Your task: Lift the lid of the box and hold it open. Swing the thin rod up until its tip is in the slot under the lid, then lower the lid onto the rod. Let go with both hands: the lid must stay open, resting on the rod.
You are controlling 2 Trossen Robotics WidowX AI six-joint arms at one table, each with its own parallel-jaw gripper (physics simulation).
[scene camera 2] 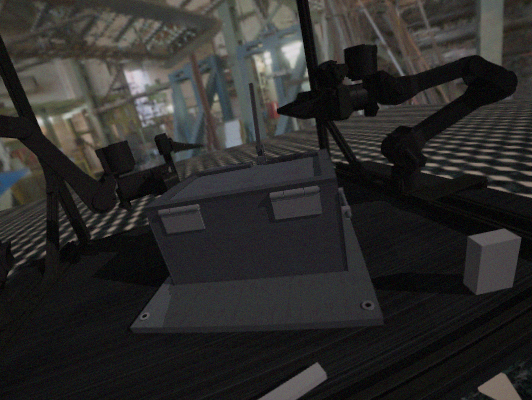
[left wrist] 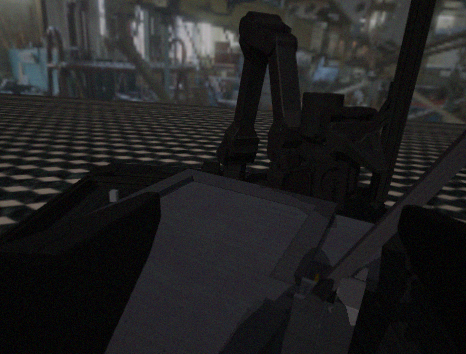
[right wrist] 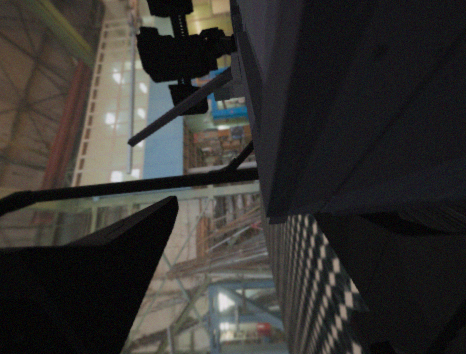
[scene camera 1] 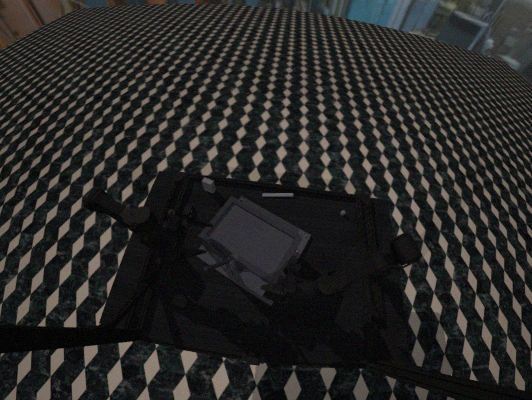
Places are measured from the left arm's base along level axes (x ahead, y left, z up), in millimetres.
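Where they show: left gripper, fingertip midpoint: (scene camera 2: 283, 111) (left wrist: 278, 210) (right wrist: 161, 46) (scene camera 1: 209, 238); right gripper, fingertip midpoint: (scene camera 2: 208, 163) (left wrist: 375, 216) (right wrist: 242, 199) (scene camera 1: 259, 290); left arm's base at its link origin: (scene camera 2: 406, 187) (scene camera 1: 158, 243); right arm's base at its link origin: (scene camera 2: 7, 319).
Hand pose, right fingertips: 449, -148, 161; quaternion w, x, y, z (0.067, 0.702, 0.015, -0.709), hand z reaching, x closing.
Note:
Things, the pixels of their top centre, and the offset from my right fingertips, as dx, dy, dz. "spot": a spot on its surface instead. Level surfaces: height alone.
- grey base plate at a spot on its surface: (scene camera 2: 264, 307) spot: -8, +345, -168
- black mat at its surface level: dz -179
- white strip at its top centre: (scene camera 1: 277, 194) +34, +474, -170
A grey box (scene camera 2: 244, 242) stands on a grey base plate (scene camera 2: 264, 307). Its lid (scene camera 1: 252, 240) (scene camera 2: 244, 180) (left wrist: 214, 253) lies down on the box. The thin rod (scene camera 2: 255, 119) (left wrist: 365, 247) (right wrist: 179, 109) stands up from its pivot at the box's far side, its tip in the air clear of the lid. My left gripper (scene camera 2: 284, 109) (scene camera 1: 222, 258) is open and empty, above the lid beside the rod. My right gripper (scene camera 2: 185, 147) (scene camera 1: 286, 279) is open and empty, by the lid's edge at the box's other end. In the right wrist view one of its fingers (right wrist: 126, 267) shows beside the box wall (right wrist: 337, 105).
The box stands on a black mat (scene camera 1: 344, 238) over a checkered table (scene camera 1: 264, 79). A white strip (scene camera 1: 277, 194) (scene camera 2: 296, 382) and a small white block (scene camera 1: 208, 184) (left wrist: 113, 195) lie on the mat. A black upright pole (scene camera 2: 308, 59) stands behind the box.

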